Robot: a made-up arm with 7 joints. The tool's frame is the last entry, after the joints.
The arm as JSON. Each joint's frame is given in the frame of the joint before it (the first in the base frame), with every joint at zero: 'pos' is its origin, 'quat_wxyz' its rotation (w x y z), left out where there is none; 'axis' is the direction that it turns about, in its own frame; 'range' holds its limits. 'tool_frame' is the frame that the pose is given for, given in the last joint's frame.
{
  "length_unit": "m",
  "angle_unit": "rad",
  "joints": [
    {
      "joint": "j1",
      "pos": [
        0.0,
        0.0,
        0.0
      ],
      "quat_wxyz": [
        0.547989,
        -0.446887,
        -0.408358,
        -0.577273
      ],
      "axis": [
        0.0,
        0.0,
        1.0
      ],
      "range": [
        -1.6,
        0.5
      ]
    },
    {
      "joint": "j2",
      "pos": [
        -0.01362,
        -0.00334,
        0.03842
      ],
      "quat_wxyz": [
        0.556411,
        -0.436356,
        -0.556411,
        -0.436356
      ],
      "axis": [
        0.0,
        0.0,
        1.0
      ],
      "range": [
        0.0,
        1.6
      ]
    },
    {
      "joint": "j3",
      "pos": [
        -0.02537,
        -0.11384,
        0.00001
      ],
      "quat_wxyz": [
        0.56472,
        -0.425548,
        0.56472,
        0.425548
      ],
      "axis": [
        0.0,
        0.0,
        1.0
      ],
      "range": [
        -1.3,
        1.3
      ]
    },
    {
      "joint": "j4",
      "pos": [
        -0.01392,
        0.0,
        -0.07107
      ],
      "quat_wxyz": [
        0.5,
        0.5,
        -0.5,
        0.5
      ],
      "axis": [
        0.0,
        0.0,
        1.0
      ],
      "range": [
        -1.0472,
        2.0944
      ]
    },
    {
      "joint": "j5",
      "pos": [
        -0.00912,
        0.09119,
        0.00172
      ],
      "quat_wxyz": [
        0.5,
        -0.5,
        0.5,
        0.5
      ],
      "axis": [
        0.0,
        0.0,
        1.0
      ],
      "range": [
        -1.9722,
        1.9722
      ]
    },
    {
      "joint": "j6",
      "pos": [
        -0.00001,
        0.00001,
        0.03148
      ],
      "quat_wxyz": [
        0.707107,
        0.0,
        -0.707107,
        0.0
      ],
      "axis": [
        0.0,
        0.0,
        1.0
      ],
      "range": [
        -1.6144,
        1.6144
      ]
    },
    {
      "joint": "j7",
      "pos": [
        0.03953,
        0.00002,
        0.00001
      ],
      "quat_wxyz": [
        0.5,
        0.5,
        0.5,
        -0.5
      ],
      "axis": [
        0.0,
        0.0,
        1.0
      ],
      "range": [
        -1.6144,
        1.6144
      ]
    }
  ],
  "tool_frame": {
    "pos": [
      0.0,
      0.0,
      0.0
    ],
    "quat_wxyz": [
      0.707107,
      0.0,
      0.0,
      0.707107
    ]
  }
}
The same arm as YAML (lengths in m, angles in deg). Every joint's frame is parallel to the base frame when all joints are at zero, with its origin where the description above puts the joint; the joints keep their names.
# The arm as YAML. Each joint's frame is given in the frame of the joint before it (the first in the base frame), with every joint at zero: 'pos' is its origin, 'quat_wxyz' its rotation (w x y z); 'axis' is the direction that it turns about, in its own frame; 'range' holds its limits. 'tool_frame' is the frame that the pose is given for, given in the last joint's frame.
length_unit: m
angle_unit: deg
joints:
  - joint: j1
    pos: [0.0, 0.0, 0.0]
    quat_wxyz: [1.0, 0.0, 0.0, 0.0]
    axis: [0.068403, 0.961235, 0.26711]
    range: [-91.67, 28.65]
  - joint: j2
    pos: [-0.0007, 0.0408, -0.0028]
    quat_wxyz: [1.0, 0.0, 0.0, 0.0]
    axis: [0.968889, -0.0002, -0.247497]
    range: [0.0, 91.67]
  - joint: j3
    pos: [-0.0288, 0.007, -0.1128]
    quat_wxyz: [1.0, 0.0, 0.0, 0.0]
    axis: [0.247497, -0.0001, 0.968889]
    range: [-74.48, 74.48]
  - joint: j4
    pos: [-0.0041, 0.0, -0.0723]
    quat_wxyz: [1.0, 0.0, 0.0, 0.0]
    axis: [0.0002, 1.0, 0.0]
    range: [-60.0, 120.0]
  - joint: j5
    pos: [0.0861, 0.0017, -0.0314]
    quat_wxyz: [1.0, 0.0, 0.0, 0.0]
    axis: [0.968889, -0.0002, -0.247497]
    range: [-113.0, 113.0]
  - joint: j6
    pos: [0.0305, 0.0, -0.0078]
    quat_wxyz: [1.0, 0.0, 0.0, 0.0]
    axis: [0.0002, 1.0, 0.0]
    range: [-92.5, 92.5]
  - joint: j7
    pos: [0.0383, 0.0, -0.0098]
    quat_wxyz: [1.0, 0.0, 0.0, 0.0]
    axis: [0.247497, -0.0001, 0.968889]
    range: [-92.5, 92.5]
tool_frame:
  pos: [0.0, 0.0, 0.0]
  quat_wxyz: [0.992194, 0.000017, 0.124701, -0.000099]

